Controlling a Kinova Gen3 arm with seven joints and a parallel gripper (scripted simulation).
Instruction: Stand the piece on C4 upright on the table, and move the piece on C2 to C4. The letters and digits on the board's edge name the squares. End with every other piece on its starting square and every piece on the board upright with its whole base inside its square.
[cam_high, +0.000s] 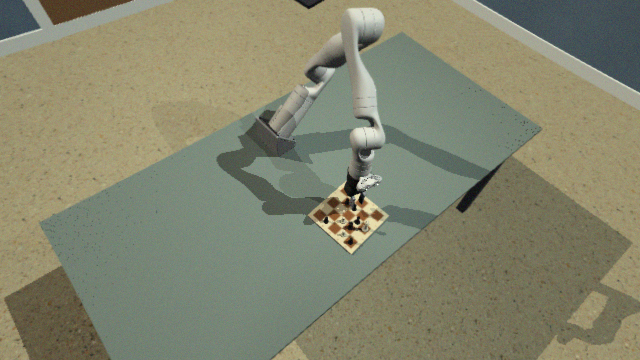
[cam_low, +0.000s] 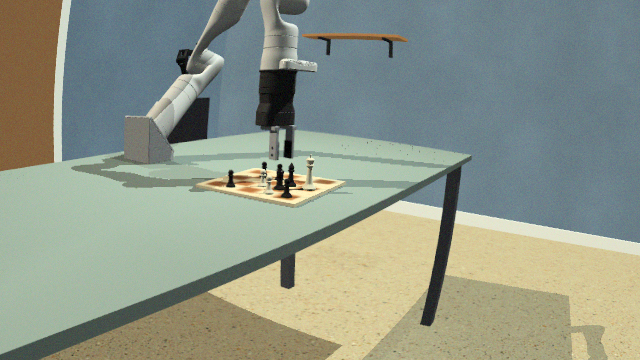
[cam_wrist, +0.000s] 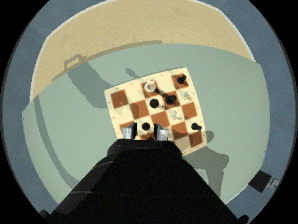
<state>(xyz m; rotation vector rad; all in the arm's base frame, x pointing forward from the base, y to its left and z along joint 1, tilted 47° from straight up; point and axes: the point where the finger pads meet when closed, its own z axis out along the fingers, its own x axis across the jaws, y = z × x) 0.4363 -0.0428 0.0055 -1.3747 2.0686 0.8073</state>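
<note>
Now: hand 4 cm to the left of the small chessboard and 6 cm above it. Also, from my hand: tall white piece: 8 cm ahead, 4 cm to the right, 3 cm below.
</note>
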